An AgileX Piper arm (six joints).
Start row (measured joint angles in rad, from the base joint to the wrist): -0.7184 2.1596 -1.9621 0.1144 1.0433 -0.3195
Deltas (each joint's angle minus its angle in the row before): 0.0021 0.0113 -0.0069 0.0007 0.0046 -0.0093; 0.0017 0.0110 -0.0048 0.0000 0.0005 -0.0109; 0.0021 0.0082 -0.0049 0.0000 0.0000 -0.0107; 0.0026 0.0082 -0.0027 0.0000 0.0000 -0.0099; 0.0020 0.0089 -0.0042 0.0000 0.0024 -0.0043; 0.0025 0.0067 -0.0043 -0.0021 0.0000 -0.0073; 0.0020 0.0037 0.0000 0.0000 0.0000 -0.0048
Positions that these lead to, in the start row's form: -0.7163 2.1709 -1.9690 0.1151 1.0479 -0.3288; -0.7146 2.1819 -1.9738 0.1151 1.0484 -0.3397; -0.7125 2.1901 -1.9787 0.1151 1.0484 -0.3504; -0.7099 2.1983 -1.9814 0.1151 1.0484 -0.3603; -0.7079 2.2072 -1.9856 0.1151 1.0508 -0.3646; -0.7054 2.2139 -1.9899 0.1130 1.0508 -0.3719; -0.7034 2.2176 -1.9899 0.1130 1.0508 -0.3767
